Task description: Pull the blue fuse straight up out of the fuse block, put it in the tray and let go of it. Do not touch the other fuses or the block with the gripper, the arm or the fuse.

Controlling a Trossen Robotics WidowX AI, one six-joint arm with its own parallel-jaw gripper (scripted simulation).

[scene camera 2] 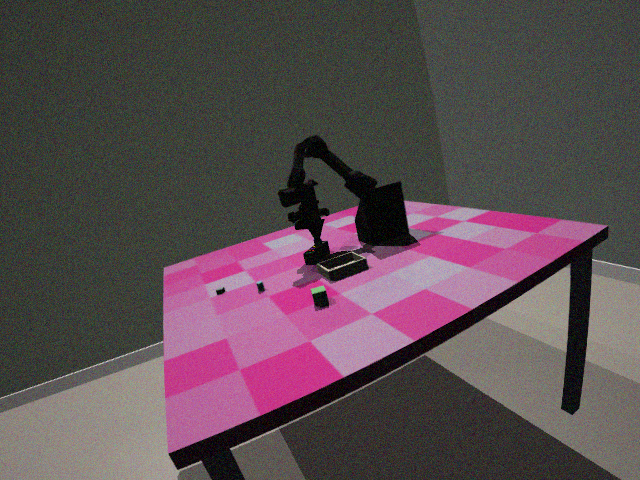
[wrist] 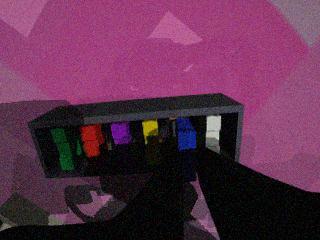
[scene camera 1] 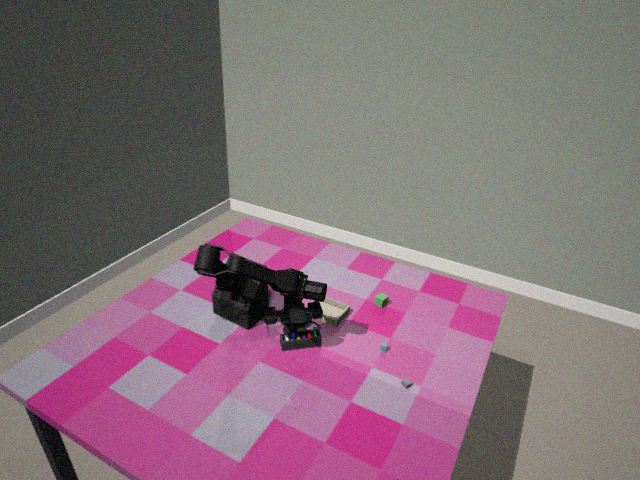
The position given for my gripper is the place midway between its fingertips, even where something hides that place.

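My gripper (scene camera 1: 292, 332) holds a blue fuse (wrist: 186, 141). The wrist view shows my gripper (wrist: 186, 154) too, and there's a green fuse (wrist: 67, 138). From scene camera 2 I see my gripper (scene camera 2: 317, 240) again, plus a beige tray (scene camera 2: 348, 263).
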